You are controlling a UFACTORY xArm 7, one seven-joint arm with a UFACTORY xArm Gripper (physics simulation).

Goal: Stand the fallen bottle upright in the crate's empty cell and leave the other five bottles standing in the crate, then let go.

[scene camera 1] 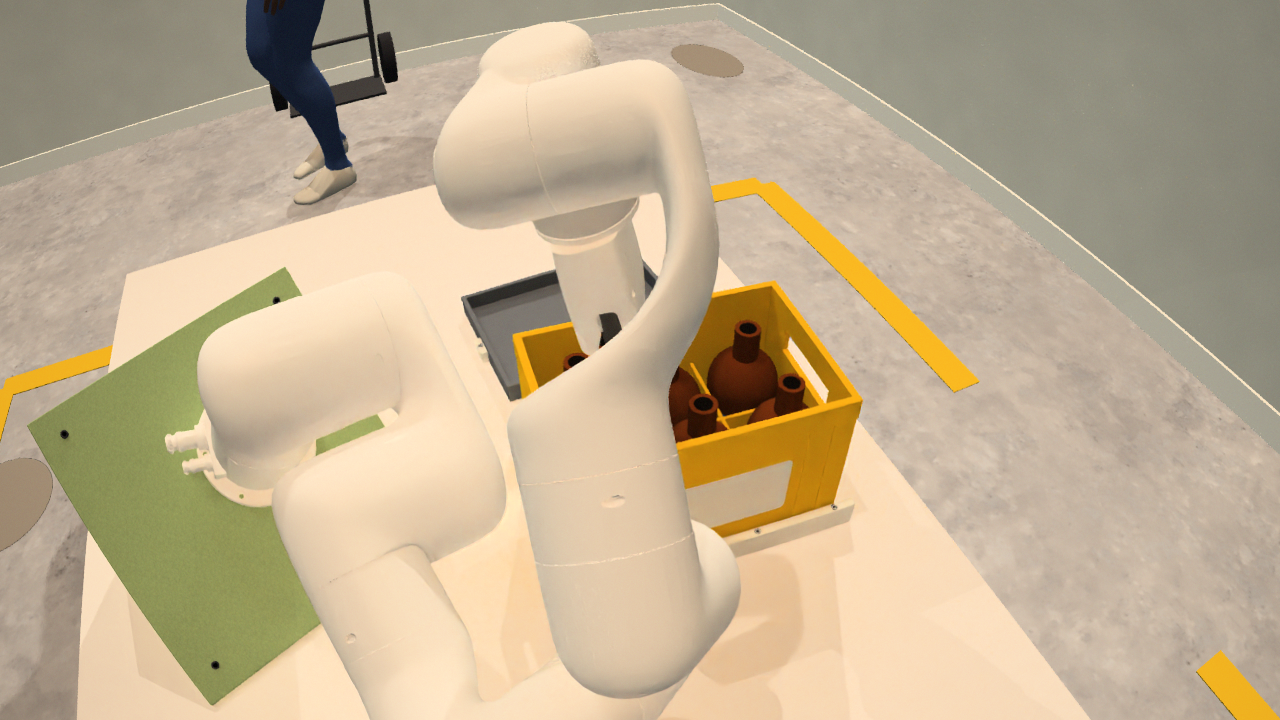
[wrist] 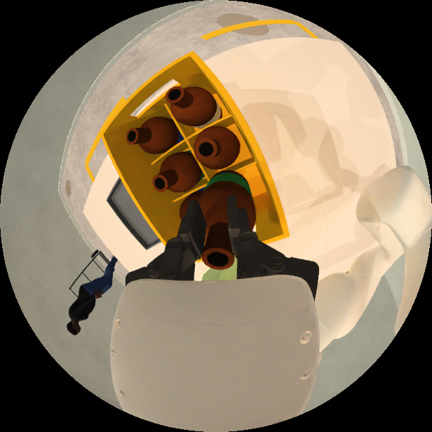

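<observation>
The yellow crate (scene camera 1: 814, 456) (wrist: 125, 155) stands on the table. My gripper (wrist: 215, 210) is shut on the neck of a brown bottle (wrist: 218, 237) with a green band; the bottle's body hangs over the crate's near-end cell in the wrist view, and its depth there is unclear. Four brown bottles (wrist: 200, 106) (wrist: 159, 135) (wrist: 222, 147) (wrist: 181, 171) stand in the crate; a fifth (wrist: 187, 206) is partly hidden behind the left finger. In the scene view the arm hides the fingers and much of the crate; a bottle mouth (scene camera 1: 575, 360) shows at its left end.
A grey tray (scene camera 1: 519, 322) (wrist: 135, 210) lies beside the crate. A light stop strip (scene camera 1: 787, 530) runs along the crate's foot. The arm's base stands on a green plate (scene camera 1: 152, 501). A person (scene camera 1: 304, 80) (wrist: 82, 307) stands beyond the table by a hand truck (scene camera 1: 353, 94).
</observation>
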